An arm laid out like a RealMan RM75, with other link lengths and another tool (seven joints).
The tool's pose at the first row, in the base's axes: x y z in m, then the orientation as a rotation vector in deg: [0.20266 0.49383 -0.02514 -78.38 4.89 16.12]
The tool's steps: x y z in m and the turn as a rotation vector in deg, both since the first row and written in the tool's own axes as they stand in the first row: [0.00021 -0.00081 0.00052 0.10 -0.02 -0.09]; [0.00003 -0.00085 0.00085 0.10 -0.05 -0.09]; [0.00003 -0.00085 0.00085 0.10 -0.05 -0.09]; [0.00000 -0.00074 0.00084 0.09 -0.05 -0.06]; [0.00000 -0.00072 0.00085 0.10 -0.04 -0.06]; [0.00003 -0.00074 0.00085 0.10 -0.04 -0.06]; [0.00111 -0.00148 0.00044 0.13 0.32 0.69]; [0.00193 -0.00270 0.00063 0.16 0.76 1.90]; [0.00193 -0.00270 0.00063 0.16 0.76 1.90]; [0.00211 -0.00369 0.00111 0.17 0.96 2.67]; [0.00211 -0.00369 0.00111 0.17 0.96 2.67]
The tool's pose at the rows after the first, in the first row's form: [0.20301 0.49423 -0.02431 -78.28 4.82 16.05]; [0.20281 0.49451 -0.02416 -78.27 4.80 16.07]; [0.20281 0.49451 -0.02416 -78.27 4.80 16.07]; [0.20276 0.49452 -0.02426 -78.28 4.82 16.10]; [0.20275 0.49453 -0.02428 -78.28 4.83 16.09]; [0.20278 0.49453 -0.02427 -78.28 4.83 16.09]; [0.20405 0.49417 -0.02389 -78.29 5.65 16.47]; [0.20512 0.49426 -0.02287 -78.31 6.85 17.18]; [0.20512 0.49426 -0.02287 -78.31 6.85 17.18]; [0.20549 0.49458 -0.02187 -78.31 7.54 17.69]; [0.20549 0.49458 -0.02187 -78.31 7.54 17.69]
